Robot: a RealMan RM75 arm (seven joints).
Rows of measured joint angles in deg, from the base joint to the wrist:
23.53 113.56 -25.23 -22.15 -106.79 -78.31 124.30
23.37 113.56 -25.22 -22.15 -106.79 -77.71 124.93
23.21 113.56 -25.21 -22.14 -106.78 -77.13 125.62
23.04 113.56 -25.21 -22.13 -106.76 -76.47 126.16
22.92 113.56 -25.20 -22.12 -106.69 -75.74 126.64
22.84 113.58 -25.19 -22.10 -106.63 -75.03 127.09
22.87 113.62 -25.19 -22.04 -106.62 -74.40 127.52
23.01 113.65 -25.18 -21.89 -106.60 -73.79 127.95
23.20 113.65 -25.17 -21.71 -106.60 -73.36 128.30
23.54 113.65 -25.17 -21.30 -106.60 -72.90 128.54
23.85 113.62 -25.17 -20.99 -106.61 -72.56 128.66
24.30 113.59 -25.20 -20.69 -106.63 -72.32 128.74
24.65 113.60 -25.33 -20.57 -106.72 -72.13 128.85
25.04 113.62 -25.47 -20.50 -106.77 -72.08 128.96
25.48 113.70 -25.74 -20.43 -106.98 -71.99 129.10
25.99 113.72 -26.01 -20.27 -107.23 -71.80 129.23
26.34 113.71 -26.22 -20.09 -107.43 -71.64 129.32
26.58 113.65 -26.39 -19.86 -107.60 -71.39 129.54
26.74 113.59 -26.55 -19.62 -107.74 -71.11 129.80
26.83 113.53 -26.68 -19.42 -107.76 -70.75 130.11
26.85 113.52 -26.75 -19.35 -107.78 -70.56 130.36
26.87 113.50 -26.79 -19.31 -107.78 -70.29 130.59
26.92 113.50 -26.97 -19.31 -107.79 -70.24 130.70
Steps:
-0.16 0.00 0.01 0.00 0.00 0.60 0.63
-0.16 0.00 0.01 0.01 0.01 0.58 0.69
-0.17 0.00 0.00 0.01 0.02 0.66 0.54
-0.12 0.00 0.01 0.01 0.07 0.73 0.48
-0.08 0.02 0.01 0.02 0.06 0.71 0.45
0.03 0.04 0.00 0.06 0.01 0.63 0.43
0.14 0.03 0.01 0.15 0.02 0.61 0.43
0.19 0.00 0.01 0.18 0.00 0.43 0.35
0.34 0.00 0.00 0.41 0.00 0.46 0.24
0.31 -0.03 0.00 0.31 -0.01 0.34 0.12
0.45 -0.03 -0.03 0.30 -0.02 0.24 0.08
0.35 0.01 -0.13 0.12 -0.09 0.19 0.11
0.39 0.02 -0.14 0.07 -0.05 0.05 0.11
0.44 0.08 -0.27 0.07 -0.21 0.09 0.14
0.51 0.02 -0.27 0.16 -0.25 0.19 0.13
0.35 -0.01 -0.21 0.18 -0.20 0.16 0.09
0.24 -0.06 -0.17 0.23 -0.17 0.25 0.22
0.16 -0.06 -0.16 0.24 -0.14 0.28 0.26
0.09 -0.06 -0.13 0.20 -0.02 0.36 0.31
0.02 -0.01 -0.07 0.07 -0.02 0.19 0.25
0.02 -0.02 -0.04 0.04 0.00 0.27 0.23
0.05 0.00 -0.18 0.00 -0.01 0.05 0.11

